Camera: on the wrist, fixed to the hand. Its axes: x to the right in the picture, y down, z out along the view.
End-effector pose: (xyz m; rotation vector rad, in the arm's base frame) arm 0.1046 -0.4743 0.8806 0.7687 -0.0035 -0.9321
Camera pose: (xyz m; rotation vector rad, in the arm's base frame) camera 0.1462 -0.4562 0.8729 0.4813 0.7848 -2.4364
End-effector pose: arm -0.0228 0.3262 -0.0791 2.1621 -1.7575 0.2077
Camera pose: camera -0.0473 0.3175 -0.0411 2.6386 0.3599 -0.3628
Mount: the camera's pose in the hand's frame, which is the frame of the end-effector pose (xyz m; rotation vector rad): 0.0149 0.0318 -0.0297 -0.1754 -0.0187 -1.6434
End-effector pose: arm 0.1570 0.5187 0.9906 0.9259 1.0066 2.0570
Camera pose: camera 0.1172 0.5040 1.0083 -0.1290 0.9665 0.6767
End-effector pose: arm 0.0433 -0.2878 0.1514 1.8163 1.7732 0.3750
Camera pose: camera 0.0538 -0.2660 0.1905 -0.1183 2.4103 -0.1722
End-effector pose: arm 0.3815 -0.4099 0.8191 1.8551 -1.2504 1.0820
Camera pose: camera 0.3465 -0.4015 0.8478 1.8895 0.3736 0.0010
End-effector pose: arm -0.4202 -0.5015 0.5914 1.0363 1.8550 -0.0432
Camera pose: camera -0.4230 -0.4587 0.6081 -0.7932 2.1319 -0.8055
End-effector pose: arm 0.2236 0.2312 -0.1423 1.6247 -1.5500 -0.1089
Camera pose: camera 0.2200 0.2383 -0.0970 2.2814 0.1460 -1.0571
